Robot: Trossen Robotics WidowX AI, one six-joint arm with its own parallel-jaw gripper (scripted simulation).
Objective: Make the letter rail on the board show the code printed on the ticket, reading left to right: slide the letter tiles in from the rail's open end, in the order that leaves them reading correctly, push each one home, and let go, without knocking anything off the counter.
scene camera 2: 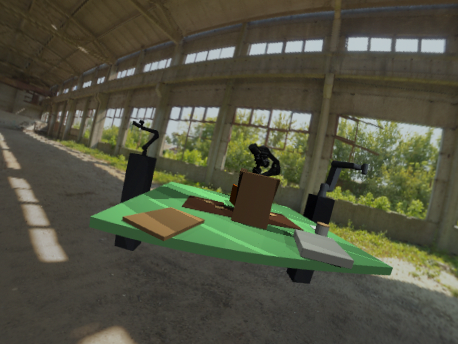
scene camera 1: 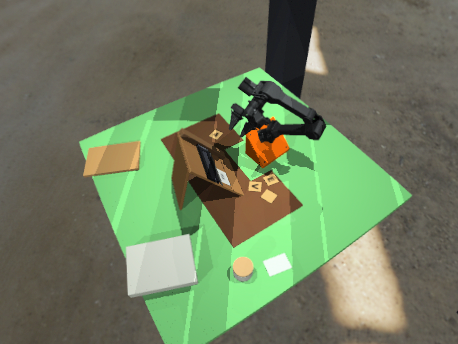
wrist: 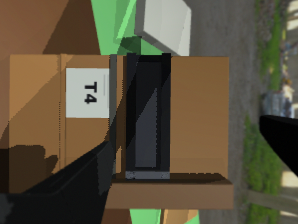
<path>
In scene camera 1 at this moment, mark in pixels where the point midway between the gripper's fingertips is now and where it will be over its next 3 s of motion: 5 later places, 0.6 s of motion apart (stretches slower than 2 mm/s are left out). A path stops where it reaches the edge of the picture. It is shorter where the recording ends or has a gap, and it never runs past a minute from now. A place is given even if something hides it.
The gripper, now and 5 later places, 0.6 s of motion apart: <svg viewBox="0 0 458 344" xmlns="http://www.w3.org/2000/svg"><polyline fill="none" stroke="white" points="235,133 224,129 214,124 211,125 215,128 216,132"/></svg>
</path>
